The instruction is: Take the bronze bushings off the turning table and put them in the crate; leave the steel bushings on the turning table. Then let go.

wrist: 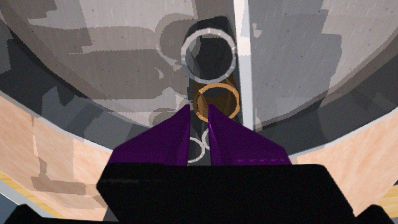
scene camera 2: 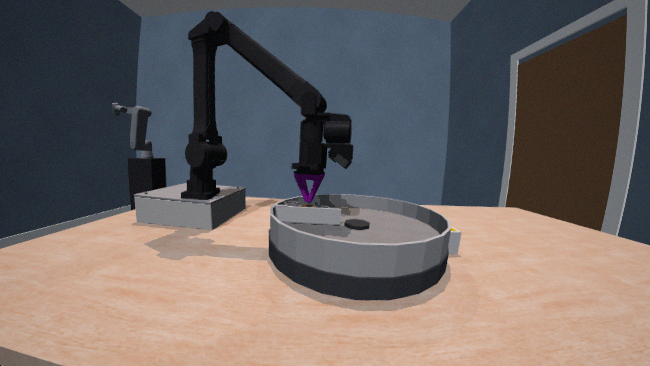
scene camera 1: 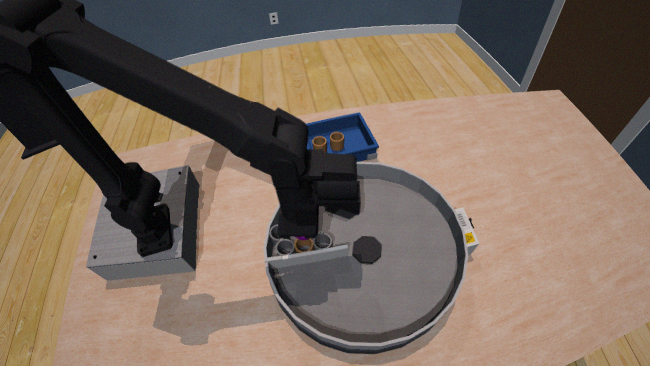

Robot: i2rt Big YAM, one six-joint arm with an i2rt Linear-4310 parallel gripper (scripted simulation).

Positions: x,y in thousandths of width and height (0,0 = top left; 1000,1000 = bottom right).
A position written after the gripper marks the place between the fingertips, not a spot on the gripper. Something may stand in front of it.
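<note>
There's a bronze bushing (wrist: 577,462) here, and a crate (scene camera 1: 548,362). You'd also see a turning table (scene camera 1: 619,714), and it's the same turning table (wrist: 323,292) in the wrist view. As for the gripper (scene camera 2: 475,551), the wrist view shows the gripper (wrist: 501,498) too, and scene camera 1 shows the gripper (scene camera 1: 467,643) as well.
</note>
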